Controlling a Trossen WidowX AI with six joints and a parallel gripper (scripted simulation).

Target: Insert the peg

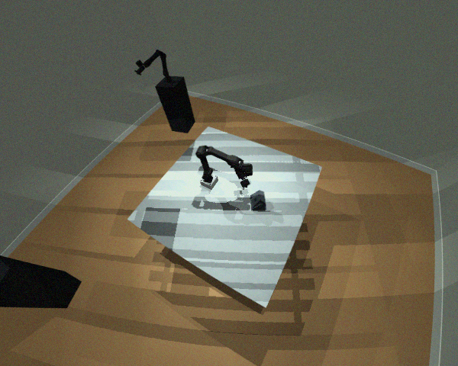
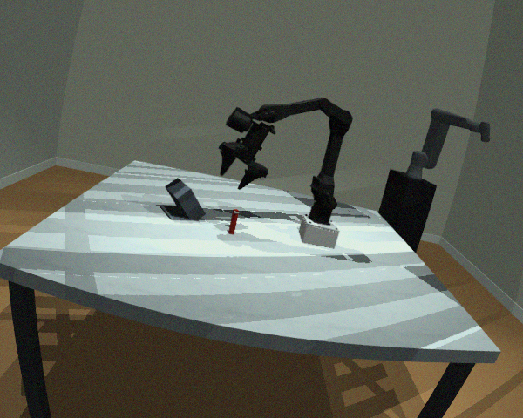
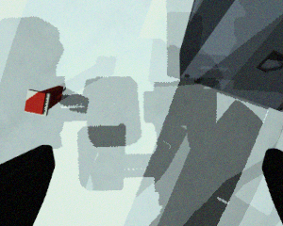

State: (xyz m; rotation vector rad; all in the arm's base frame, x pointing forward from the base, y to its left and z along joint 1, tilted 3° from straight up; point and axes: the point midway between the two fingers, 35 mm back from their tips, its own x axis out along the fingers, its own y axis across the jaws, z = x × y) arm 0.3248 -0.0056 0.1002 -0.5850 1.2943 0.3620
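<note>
Now: the red square-sided peg 90 mm below my gripper tip, 60 mm to the left of it and 30 mm behind it. Also, from my gripper tip: grey sloped panel 130 mm ahead, 100 mm below, 70 mm to the right.
</note>
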